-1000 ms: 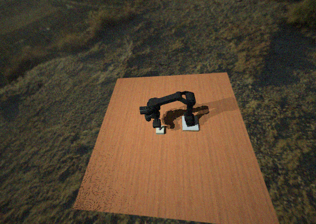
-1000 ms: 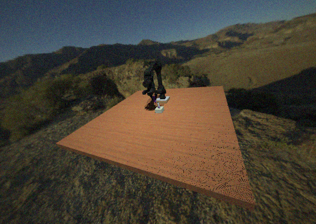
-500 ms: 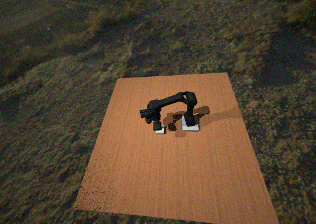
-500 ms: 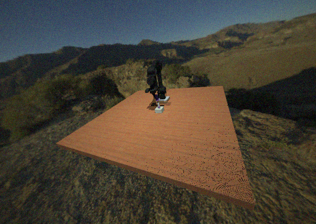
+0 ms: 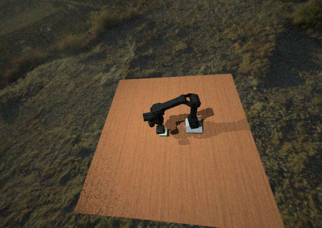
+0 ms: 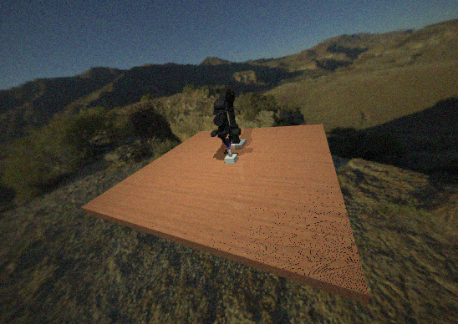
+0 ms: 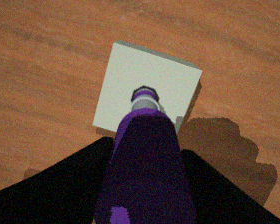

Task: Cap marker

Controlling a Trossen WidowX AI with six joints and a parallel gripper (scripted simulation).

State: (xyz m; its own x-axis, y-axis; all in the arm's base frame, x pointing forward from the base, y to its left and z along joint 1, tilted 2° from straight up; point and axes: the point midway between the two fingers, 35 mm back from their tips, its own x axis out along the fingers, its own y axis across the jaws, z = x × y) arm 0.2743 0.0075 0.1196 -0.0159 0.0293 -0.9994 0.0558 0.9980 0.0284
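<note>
Now: the purple cap 10 mm above my gripper tip. Also, from my gripper tip: holder block (100 mm below).
</note>
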